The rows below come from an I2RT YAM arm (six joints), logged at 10 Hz.
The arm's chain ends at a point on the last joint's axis. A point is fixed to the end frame.
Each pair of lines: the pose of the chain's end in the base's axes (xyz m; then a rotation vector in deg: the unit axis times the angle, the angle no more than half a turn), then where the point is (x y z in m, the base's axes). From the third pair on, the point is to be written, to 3 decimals.
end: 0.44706, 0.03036, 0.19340, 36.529, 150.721, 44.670
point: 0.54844 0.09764 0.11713
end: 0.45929, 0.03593, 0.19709, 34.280, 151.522, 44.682
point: 0.55888 0.10562 0.12062
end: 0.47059, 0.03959, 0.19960, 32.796, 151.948, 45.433
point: 0.569 0.112 0.124
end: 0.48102, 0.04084, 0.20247, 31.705, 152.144, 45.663
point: 0.579 0.114 0.127
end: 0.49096, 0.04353, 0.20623, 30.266, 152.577, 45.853
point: 0.587 0.119 0.131
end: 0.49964, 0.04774, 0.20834, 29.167, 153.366, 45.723
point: 0.594 0.124 0.132
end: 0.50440, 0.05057, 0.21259, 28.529, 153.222, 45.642
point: 0.599 0.127 0.137
